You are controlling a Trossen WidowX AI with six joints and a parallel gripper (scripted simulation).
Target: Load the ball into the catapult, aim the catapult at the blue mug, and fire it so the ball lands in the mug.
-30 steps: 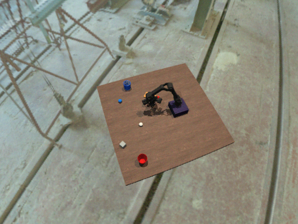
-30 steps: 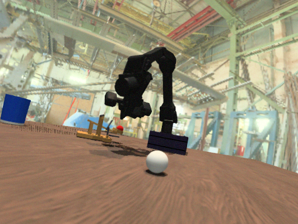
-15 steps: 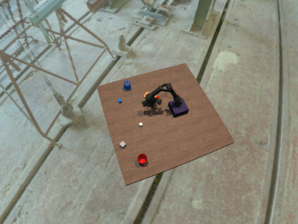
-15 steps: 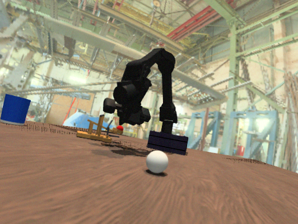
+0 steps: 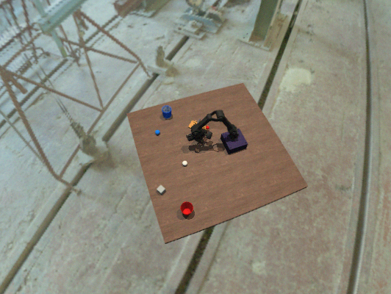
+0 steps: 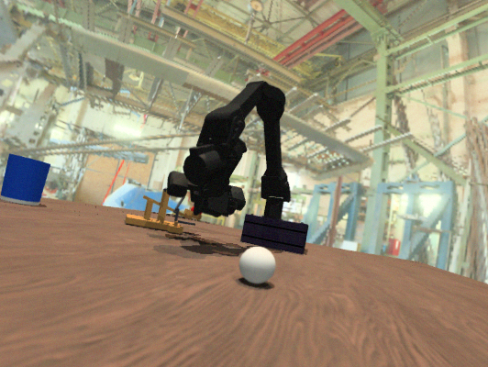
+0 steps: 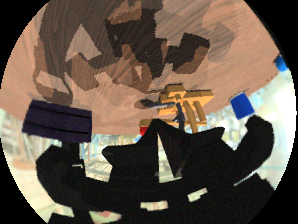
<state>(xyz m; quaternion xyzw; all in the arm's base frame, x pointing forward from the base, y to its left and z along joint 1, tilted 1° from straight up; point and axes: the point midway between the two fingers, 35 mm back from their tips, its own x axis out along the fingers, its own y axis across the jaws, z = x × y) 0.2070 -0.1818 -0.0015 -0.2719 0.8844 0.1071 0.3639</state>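
Right now the small red ball is 50 mm behind my gripper tip, 10 mm to the right of it and 10 mm above it. Round my gripper tip: catapult (60 mm to the right); then blue mug (370 mm to the right, 190 mm ahead, 30 mm below); then white ball (310 mm ahead, 180 mm to the left, 30 mm below).
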